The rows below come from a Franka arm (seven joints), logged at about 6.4 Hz.
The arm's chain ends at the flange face. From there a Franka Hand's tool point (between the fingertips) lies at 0.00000 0.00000 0.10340 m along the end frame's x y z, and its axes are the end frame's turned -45 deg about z.
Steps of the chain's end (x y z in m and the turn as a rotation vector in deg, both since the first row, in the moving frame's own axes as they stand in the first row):
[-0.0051 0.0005 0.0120 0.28 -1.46 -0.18]
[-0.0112 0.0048 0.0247 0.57 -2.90 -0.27]
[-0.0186 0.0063 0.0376 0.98 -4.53 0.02]
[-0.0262 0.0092 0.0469 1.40 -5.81 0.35]
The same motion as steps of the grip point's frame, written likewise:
[-0.0055 -0.0055 0.0120 1.23 -0.83 -0.18]
[-0.0143 -0.0089 0.0246 2.45 -1.65 -0.27]
[-0.0221 -0.0157 0.0373 3.90 -2.51 0.02]
[-0.0306 -0.0212 0.0463 5.10 -3.12 0.35]

